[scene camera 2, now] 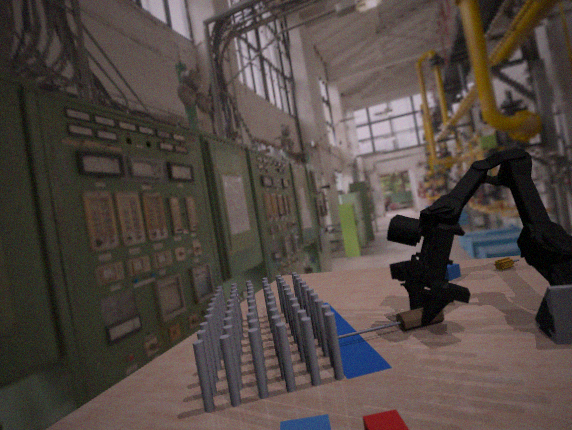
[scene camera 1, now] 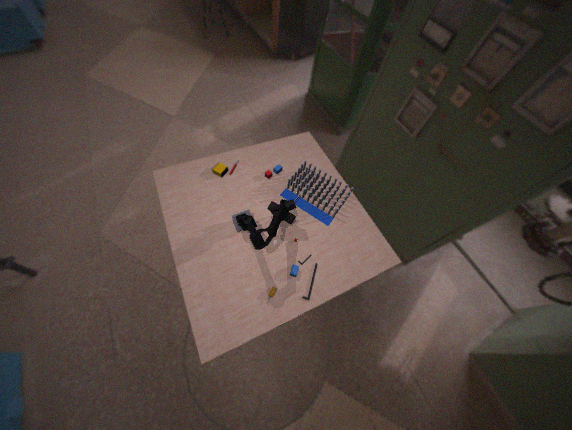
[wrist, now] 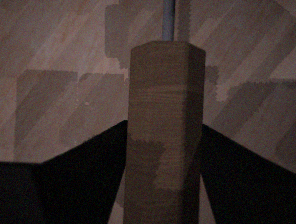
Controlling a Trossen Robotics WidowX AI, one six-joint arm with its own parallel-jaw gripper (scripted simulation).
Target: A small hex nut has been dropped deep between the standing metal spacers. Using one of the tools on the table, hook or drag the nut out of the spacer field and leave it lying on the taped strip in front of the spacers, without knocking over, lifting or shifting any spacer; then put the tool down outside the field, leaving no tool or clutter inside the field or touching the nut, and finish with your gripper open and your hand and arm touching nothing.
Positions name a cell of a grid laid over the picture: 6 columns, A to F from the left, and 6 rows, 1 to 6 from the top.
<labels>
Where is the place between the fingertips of the gripper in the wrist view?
D4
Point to a blue taped strip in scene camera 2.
D6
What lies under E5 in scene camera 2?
The gripper.
</labels>
